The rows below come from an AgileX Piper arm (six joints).
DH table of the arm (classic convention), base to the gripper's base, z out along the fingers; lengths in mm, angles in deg. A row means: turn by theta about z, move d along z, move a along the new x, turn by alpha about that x. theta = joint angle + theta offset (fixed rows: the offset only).
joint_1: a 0, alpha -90, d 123, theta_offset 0
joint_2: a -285.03, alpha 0, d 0, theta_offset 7.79
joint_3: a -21.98, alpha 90, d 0, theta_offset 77.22
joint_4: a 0, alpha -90, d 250.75, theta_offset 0
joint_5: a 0, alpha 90, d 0, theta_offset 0
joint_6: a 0, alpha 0, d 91, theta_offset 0
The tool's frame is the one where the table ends.
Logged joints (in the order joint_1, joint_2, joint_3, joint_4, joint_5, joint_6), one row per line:
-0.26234, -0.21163, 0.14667, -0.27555, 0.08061, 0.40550
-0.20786, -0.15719, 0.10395, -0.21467, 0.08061, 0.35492
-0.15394, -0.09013, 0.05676, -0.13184, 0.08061, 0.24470
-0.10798, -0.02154, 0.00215, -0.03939, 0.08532, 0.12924
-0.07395, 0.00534, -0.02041, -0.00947, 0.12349, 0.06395
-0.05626, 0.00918, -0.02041, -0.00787, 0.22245, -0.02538
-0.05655, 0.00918, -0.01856, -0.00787, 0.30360, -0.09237
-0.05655, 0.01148, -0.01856, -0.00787, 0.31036, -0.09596
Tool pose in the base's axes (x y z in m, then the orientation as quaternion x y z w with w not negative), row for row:
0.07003, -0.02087, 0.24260, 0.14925, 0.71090, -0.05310, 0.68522
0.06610, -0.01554, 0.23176, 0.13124, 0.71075, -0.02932, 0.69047
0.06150, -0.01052, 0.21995, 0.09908, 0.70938, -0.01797, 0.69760
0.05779, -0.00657, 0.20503, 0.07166, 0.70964, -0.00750, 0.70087
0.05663, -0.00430, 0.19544, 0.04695, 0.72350, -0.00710, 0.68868
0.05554, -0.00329, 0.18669, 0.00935, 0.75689, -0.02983, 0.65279
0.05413, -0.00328, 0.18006, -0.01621, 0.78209, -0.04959, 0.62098
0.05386, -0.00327, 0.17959, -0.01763, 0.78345, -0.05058, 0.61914
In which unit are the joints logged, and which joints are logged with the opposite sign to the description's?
The joints are logged in radians. Opposite sign: joint_2, joint_3.
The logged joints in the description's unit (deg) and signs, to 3 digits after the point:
-15.031, 12.126, -8.404, -15.788, 4.619, 23.233
-11.910, 9.006, -5.956, -12.300, 4.619, 20.335
-8.820, 5.164, -3.252, -7.554, 4.619, 14.020
-6.187, 1.234, -0.123, -2.257, 4.888, 7.405
-4.237, -0.306, 1.169, -0.543, 7.075, 3.664
-3.223, -0.526, 1.169, -0.451, 12.745, -1.454
-3.240, -0.526, 1.063, -0.451, 17.395, -5.292
-3.240, -0.658, 1.063, -0.451, 17.782, -5.498

